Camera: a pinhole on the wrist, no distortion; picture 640 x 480 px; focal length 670.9 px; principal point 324.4 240.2 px. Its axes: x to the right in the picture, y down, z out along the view. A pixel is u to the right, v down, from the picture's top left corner.
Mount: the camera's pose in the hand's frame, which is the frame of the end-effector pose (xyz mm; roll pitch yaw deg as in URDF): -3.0 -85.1 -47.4 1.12 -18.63 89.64
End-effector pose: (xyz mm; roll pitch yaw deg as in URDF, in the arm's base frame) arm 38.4 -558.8 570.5 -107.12 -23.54 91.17
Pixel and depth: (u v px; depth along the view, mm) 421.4 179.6 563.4
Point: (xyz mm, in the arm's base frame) -506.5 -528.1 620.4
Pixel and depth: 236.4 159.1 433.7
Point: -372.0 -580.7 743.4
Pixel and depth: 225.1 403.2 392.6
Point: -330.8 -715.8 683.5
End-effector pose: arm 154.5 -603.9 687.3 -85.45 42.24 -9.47
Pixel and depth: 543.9 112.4 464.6
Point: 376.8 -203.8 715.6
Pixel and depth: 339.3 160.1 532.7
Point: 463.4 -210.3 847.4
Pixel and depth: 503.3 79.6 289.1
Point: 328.7 -388.8 730.8
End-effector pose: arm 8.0 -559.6 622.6 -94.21 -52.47 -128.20
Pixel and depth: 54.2 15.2 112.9
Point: 117.2 -511.8 749.4
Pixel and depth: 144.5 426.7 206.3
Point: 239.0 -502.2 695.1
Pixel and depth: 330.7 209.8 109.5
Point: 114.0 -530.3 695.5
